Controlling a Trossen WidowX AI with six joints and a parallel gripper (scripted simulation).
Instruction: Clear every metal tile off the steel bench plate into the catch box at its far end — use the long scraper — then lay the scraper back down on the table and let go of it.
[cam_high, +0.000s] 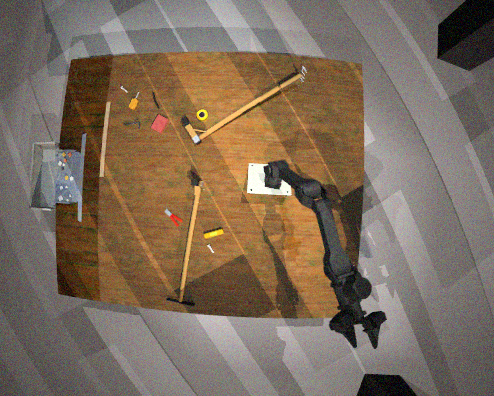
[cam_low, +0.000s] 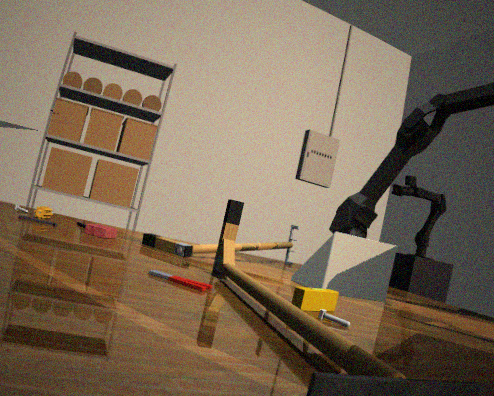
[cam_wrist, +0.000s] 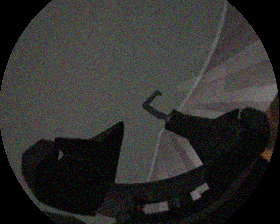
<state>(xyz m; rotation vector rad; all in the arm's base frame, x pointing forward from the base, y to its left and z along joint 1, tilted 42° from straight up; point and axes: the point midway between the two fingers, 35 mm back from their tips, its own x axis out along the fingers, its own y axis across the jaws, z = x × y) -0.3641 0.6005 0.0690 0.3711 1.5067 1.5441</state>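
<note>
The long scraper is 64 cm ahead of my gripper tip, 53 cm below it and 9 cm to the right of it. Round my gripper tip: yellow block 57 cm below, 53 cm ahead, 16 cm to the right; yellow tape roll 70 cm ahead, 68 cm to the right, 58 cm below; red-handled tool 74 cm ahead, 59 cm below, 20 cm to the right.
</note>
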